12 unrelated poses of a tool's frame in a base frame.
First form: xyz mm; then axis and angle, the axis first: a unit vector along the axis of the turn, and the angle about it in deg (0 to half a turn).
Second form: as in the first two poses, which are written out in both.
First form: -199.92 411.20 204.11 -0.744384 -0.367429 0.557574 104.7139
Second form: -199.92 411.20 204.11 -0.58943 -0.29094 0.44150 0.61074
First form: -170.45 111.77 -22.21 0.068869 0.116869 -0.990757 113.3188
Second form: -170.45 111.77 -22.21 0.05753 0.09763 -0.82770 0.54961
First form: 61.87 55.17 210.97 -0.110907 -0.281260 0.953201 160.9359
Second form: 61.87 55.17 210.97 -0.10938 -0.27738 0.94004 0.16560
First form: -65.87 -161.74 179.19 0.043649 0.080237 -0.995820 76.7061
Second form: -65.87 -161.74 179.19 0.02708 0.04979 -0.61791 0.78420
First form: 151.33 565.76 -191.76 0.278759 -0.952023 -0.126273 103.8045
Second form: 151.33 565.76 -191.76 0.21937 -0.74920 -0.09937 0.61700
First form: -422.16 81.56 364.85 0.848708 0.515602 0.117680 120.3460
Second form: -422.16 81.56 364.85 0.73628 0.44730 0.10209 0.49738
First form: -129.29 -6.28 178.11 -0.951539 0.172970 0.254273 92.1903
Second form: -129.29 -6.28 178.11 -0.68558 0.12462 0.18320 0.69346
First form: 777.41 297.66 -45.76 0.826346 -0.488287 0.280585 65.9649
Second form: 777.41 297.66 -45.76 0.44985 -0.26581 0.15275 0.83884
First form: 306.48 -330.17 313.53 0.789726 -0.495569 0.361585 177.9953
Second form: 306.48 -330.17 313.53 0.78961 -0.49549 0.36153 0.01749
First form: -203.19 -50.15 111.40 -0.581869 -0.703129 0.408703 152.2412
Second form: -203.19 -50.15 111.40 -0.56488 -0.68260 0.39677 0.23988
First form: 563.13 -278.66 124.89 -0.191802 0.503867 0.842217 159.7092
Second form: 563.13 -278.66 124.89 -0.18880 0.49599 0.82905 0.17615
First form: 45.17 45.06 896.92 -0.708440 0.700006 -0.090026 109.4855
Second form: 45.17 45.06 896.92 -0.57849 0.57160 -0.07351 0.57725
